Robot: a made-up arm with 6 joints.
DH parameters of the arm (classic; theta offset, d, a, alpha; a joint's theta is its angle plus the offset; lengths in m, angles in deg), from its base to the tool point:
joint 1: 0 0.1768 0 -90
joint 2: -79.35 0 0.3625 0
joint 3: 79.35 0 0.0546 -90
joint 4: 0 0.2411 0 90
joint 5: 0 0 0.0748 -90
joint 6: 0 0.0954 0 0
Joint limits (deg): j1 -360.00..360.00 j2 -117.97..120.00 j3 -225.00..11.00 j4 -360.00..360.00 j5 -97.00..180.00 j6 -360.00..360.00
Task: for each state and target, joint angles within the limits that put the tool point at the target. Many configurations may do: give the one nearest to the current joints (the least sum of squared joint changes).
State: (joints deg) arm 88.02 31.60 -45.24 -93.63 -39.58 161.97
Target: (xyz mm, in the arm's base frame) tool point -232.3 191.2 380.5
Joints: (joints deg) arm 116.89 1.87 -44.40 -95.18 -50.60 161.97
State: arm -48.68 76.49 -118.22 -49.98 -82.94 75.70
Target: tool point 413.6 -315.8 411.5
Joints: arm -45.50 51.90 -126.23 -49.56 -88.98 75.70
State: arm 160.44 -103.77 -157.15 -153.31 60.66 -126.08
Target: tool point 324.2 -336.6 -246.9
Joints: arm 130.48 -114.78 -204.00 -160.62 82.38 -126.08
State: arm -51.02 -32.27 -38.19 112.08 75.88 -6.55
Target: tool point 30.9 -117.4 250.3
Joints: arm -80.28 -32.36 -2.48 112.10 43.53 -6.55
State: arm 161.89 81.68 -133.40 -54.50 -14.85 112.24
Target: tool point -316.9 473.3 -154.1
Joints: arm 115.53 91.01 -111.38 -57.99 -14.83 112.24
